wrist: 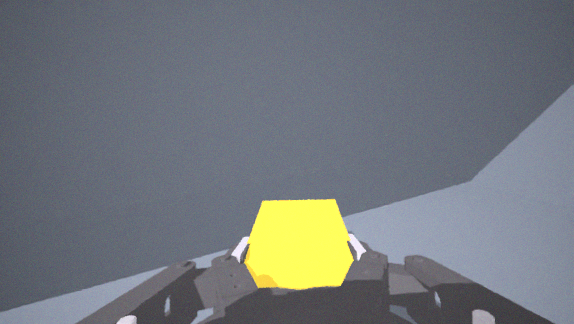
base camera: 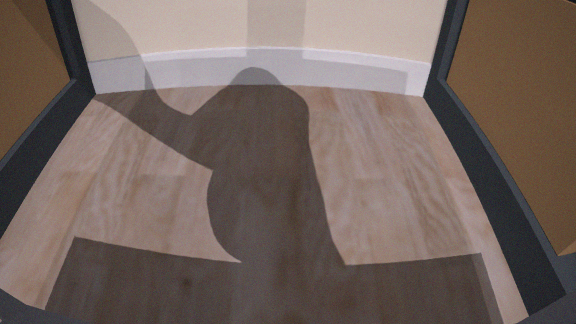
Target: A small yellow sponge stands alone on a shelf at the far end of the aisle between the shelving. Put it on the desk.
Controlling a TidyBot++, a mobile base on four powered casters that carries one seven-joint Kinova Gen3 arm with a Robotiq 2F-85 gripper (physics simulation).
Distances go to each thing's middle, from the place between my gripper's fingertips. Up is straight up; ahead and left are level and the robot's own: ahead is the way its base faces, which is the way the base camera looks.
Now: hand 10 mm above the yellow sponge [wrist: 298, 244].
